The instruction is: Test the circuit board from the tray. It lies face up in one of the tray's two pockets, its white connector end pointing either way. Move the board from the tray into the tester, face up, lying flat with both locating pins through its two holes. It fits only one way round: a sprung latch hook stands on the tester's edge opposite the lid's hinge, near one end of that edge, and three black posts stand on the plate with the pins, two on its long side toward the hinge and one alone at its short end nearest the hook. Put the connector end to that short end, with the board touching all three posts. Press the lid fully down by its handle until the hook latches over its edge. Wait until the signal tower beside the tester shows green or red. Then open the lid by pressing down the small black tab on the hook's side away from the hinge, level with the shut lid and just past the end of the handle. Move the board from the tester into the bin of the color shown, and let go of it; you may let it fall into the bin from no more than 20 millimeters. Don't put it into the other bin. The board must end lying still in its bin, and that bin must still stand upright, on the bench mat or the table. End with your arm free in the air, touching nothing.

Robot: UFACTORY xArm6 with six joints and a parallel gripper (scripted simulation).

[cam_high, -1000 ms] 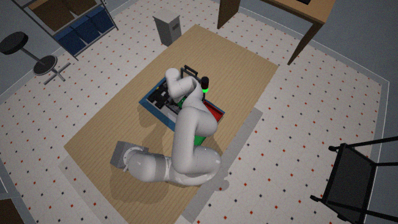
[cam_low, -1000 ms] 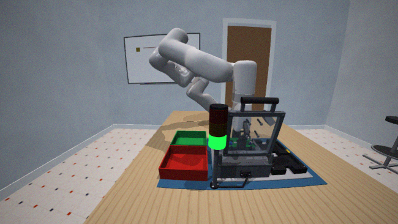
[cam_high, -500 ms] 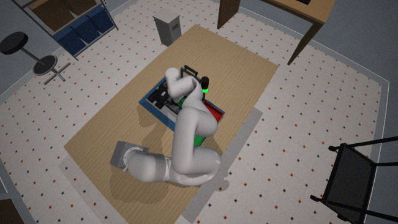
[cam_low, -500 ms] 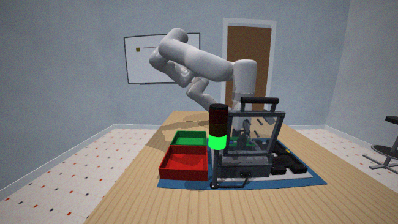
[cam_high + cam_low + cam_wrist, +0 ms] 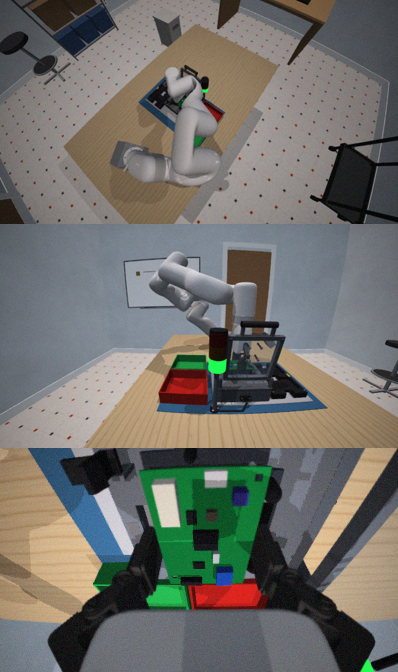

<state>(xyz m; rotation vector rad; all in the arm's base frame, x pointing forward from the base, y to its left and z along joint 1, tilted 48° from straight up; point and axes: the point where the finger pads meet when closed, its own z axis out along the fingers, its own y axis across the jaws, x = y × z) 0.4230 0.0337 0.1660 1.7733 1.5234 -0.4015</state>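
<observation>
My gripper is now 10 mm short of the plate and 30 mm above it. Also, from my hand: clear lid 110 mm ahead, 30 mm to the right, 90 mm above; then green circuit board 10 mm below; then black latch hook 50 mm behind, 70 mm to the left, 10 mm below.
</observation>
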